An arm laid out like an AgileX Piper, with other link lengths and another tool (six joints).
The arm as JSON. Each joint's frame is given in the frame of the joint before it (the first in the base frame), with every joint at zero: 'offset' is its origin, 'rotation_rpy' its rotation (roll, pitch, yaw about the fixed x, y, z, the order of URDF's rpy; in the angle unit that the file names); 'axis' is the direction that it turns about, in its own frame. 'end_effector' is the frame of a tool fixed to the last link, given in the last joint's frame.
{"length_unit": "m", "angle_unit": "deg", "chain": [
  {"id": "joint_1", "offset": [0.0, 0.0, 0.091], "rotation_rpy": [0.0, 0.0, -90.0], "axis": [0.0, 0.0, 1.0]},
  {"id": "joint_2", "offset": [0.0, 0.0, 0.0], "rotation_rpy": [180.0, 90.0, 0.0], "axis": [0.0, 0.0, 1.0]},
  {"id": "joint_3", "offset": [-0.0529, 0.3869, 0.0], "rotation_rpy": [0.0, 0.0, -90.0], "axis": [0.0, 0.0, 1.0]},
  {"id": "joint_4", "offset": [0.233, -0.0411, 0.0], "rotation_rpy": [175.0, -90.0, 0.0], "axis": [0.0, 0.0, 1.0]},
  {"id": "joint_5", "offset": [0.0, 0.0, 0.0], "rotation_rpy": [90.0, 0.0, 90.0], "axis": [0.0, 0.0, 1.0]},
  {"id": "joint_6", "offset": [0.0, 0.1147, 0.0], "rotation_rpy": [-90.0, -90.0, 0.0], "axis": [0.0, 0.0, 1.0]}
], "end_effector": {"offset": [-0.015, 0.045, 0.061], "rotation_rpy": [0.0, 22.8, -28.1]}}
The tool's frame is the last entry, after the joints.
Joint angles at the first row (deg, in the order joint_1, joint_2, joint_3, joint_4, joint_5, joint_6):
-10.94, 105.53, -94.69, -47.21, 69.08, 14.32
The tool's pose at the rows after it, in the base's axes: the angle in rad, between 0 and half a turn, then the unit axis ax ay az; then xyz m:
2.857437 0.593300 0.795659 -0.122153 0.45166 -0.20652 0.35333
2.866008 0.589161 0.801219 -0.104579 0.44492 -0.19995 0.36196
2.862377 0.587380 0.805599 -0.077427 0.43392 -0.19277 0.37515
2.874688 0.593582 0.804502 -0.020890 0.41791 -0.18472 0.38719
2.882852 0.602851 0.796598 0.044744 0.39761 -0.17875 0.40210
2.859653 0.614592 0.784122 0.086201 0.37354 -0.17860 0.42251
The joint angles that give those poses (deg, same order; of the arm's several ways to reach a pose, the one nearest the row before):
-10.94, 105.10, -96.37, -42.09, 69.51, 9.61
-10.94, 103.52, -96.74, -39.48, 70.10, 7.59
-11.19, 101.07, -96.74, -36.26, 70.21, 5.91
-12.48, 97.99, -96.74, -29.45, 70.43, 4.19
-14.75, 94.48, -96.74, -21.63, 70.78, 2.61
-17.09, 90.87, -96.74, -17.22, 71.27, 2.06

